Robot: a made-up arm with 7 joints. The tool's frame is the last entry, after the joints.
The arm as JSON. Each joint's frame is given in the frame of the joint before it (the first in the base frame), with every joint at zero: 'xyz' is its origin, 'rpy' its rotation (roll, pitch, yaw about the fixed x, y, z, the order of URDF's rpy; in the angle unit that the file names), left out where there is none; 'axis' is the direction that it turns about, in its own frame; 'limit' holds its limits. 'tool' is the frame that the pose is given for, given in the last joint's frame.
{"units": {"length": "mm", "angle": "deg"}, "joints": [
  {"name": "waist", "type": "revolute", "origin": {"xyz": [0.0, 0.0, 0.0], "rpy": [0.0, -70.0, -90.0]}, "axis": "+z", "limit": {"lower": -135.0, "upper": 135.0}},
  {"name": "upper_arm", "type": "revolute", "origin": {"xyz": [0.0, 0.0, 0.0], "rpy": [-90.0, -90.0, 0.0]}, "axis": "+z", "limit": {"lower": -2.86, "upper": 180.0}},
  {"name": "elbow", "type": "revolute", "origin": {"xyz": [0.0, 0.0, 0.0], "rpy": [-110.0, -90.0, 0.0]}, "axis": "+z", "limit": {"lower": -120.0, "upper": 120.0}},
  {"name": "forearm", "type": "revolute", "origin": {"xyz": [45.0, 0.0, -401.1], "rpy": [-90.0, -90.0, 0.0]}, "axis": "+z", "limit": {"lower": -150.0, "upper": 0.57}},
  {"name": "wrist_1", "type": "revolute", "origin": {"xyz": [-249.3, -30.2, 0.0], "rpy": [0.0, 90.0, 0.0]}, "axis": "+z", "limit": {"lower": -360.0, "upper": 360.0}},
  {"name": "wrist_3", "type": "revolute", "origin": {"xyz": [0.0, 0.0, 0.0], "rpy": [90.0, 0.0, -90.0]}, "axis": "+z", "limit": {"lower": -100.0, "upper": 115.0}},
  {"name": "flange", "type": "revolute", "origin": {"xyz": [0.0, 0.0, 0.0], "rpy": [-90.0, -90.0, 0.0]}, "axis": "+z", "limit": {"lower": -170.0, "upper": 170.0}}
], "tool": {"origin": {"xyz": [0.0, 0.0, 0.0], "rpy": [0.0, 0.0, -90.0]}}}
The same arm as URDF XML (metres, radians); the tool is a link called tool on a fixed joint. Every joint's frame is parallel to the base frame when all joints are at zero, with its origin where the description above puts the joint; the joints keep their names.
<robot name="arm">
  <joint name="waist" type="revolute">
    <parent link="base"/>
    <child link="link1"/>
    <origin xyz="0.0000 0.0000 0.0000"/>
    <axis xyz="0 0.9397 0.342"/>
    <limit lower="-2.3562" upper="2.3562"/>
  </joint>
  <joint name="upper_arm" type="revolute">
    <parent link="link1"/>
    <child link="link2"/>
    <origin xyz="0.0000 0.0000 0.0000"/>
    <axis xyz="1 0 0"/>
    <limit lower="-0.0499" upper="3.1416"/>
  </joint>
  <joint name="elbow" type="revolute">
    <parent link="link2"/>
    <child link="link3"/>
    <origin xyz="0.0000 0.0000 0.0000"/>
    <axis xyz="0 0 1"/>
    <limit lower="-2.0944" upper="2.0944"/>
  </joint>
  <joint name="forearm" type="revolute">
    <parent link="link3"/>
    <child link="link4"/>
    <origin xyz="0.0450 0.0000 -0.4011"/>
    <axis xyz="0 1 0"/>
    <limit lower="-2.6180" upper="0.0099"/>
  </joint>
  <joint name="wrist_1" type="revolute">
    <parent link="link4"/>
    <child link="link5"/>
    <origin xyz="-0.0302 0.0000 -0.2493"/>
    <axis xyz="0 0 1"/>
    <limit lower="-6.2832" upper="6.2832"/>
  </joint>
  <joint name="wrist_3" type="revolute">
    <parent link="link5"/>
    <child link="link6"/>
    <origin xyz="0.0000 0.0000 0.0000"/>
    <axis xyz="0 1 0"/>
    <limit lower="-1.7453" upper="2.0071"/>
  </joint>
  <joint name="flange" type="revolute">
    <parent link="link6"/>
    <child link="link7"/>
    <origin xyz="0.0000 0.0000 0.0000"/>
    <axis xyz="0 0 1"/>
    <limit lower="-2.9671" upper="2.9671"/>
  </joint>
  <joint name="tool_joint" type="fixed">
    <parent link="link7"/>
    <child link="tool"/>
    <origin xyz="0.0000 0.0000 0.0000"/>
  </joint>
  <link name="base"/>
  <link name="link1"/>
  <link name="link2"/>
  <link name="link3"/>
  <link name="link4"/>
  <link name="link5"/>
  <link name="link6"/>
  <link name="link7"/>
  <link name="tool"/>
</robot>

